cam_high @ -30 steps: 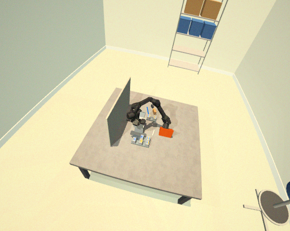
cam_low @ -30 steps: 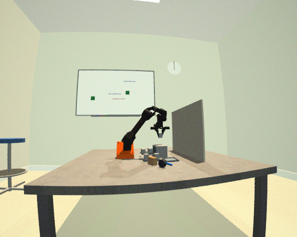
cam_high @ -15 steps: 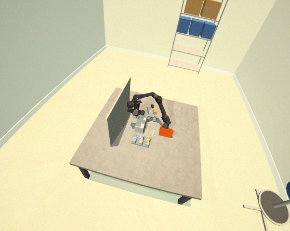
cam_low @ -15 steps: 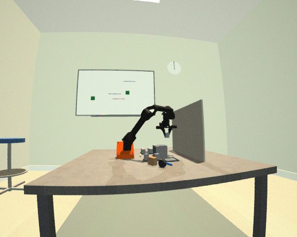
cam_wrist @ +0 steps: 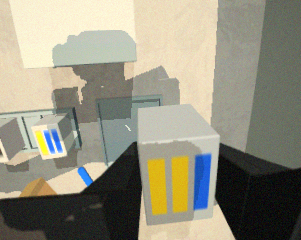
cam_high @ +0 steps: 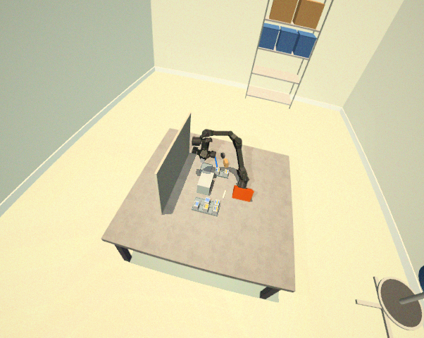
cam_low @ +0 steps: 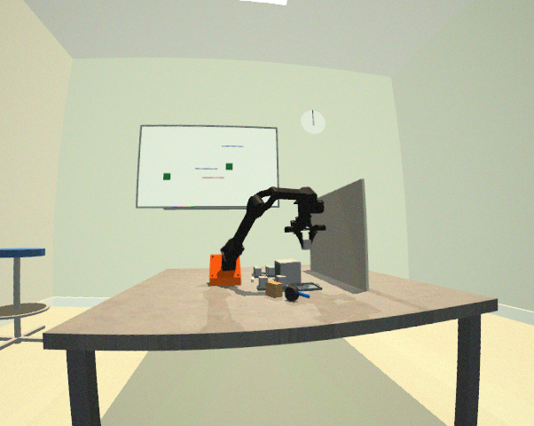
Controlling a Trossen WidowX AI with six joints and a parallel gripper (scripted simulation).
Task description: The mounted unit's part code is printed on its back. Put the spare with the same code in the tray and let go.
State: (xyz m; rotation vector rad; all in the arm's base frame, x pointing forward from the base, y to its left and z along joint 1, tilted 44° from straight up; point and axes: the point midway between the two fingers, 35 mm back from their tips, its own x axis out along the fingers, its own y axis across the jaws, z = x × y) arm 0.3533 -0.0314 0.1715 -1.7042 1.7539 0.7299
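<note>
My gripper tip is now 3 cm past the flat grey tray, 7 cm to the left of it and 17 cm above it. Round my gripper tip: blue pen (11 cm behind, 18 cm to the right, 17 cm below); upright grey panel (19 cm ahead, 11 cm to the left, 5 cm above); white mounted unit (5 cm behind, 14 cm to the left, 12 cm below).
</note>
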